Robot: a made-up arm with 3 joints.
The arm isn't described. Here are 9 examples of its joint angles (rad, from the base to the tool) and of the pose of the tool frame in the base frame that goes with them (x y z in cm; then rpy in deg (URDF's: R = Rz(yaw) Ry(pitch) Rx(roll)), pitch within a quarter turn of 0, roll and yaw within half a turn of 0).
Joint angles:
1: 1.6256 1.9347 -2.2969
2: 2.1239 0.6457 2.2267
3: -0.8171 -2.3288 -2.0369
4: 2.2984 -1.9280 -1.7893
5: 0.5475 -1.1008 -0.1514
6: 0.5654 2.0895 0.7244
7: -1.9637 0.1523 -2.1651
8: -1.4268 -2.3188 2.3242
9: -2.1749 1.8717 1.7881
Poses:
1: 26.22 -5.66 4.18 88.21 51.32 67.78
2: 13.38 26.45 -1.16 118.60 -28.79 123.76
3: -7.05 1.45 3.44 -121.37 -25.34 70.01
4: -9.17 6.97 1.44 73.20 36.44 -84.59
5: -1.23 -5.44 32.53 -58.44 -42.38 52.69
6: 27.19 -19.70 14.02 -115.26 11.19 -112.24
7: 19.59 -20.44 -2.86 -123.80 -47.13 -144.44
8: 4.88 13.63 -4.59 -99.23 52.54 40.09
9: 31.17 0.15 -11.54 64.46 67.02 80.58
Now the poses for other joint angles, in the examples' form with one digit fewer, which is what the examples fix.
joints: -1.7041 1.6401 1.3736
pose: 29.5 -8.9 -14.2 88.4 71.1 92.4
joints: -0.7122 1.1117 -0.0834
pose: 30.6 -18.6 -3.2 64.6 38.4 55.7
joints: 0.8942 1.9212 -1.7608
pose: 24.6 -9.4 0.3 106.5 40.9 85.1
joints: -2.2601 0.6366 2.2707
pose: 13.2 -14.7 -17.6 -157.9 56.5 159.8
